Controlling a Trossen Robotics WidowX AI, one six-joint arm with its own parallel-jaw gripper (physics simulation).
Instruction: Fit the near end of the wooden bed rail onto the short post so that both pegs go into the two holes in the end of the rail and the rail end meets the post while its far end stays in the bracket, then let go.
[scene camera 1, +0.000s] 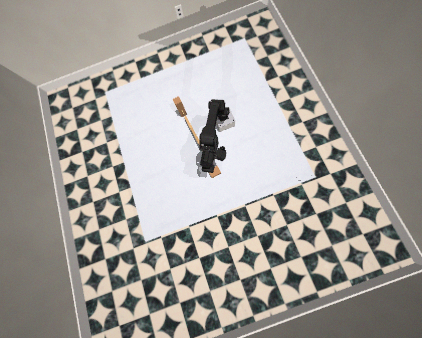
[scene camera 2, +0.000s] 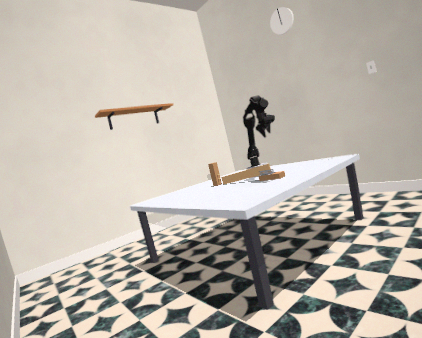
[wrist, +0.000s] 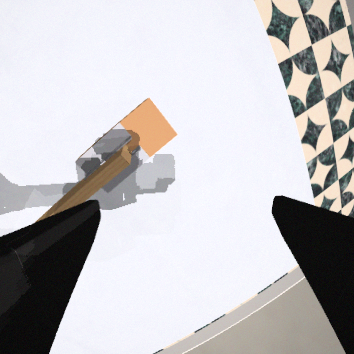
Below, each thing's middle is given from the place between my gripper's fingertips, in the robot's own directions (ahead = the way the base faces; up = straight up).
Scene:
The grey block (wrist: 115, 138) is 240 mm below my hand, 70 mm to the right of it and 10 mm ahead of it. The rest, counted from my hand: wooden bed rail (wrist: 120, 159): 250 mm to the right, 240 mm below, 40 mm ahead.

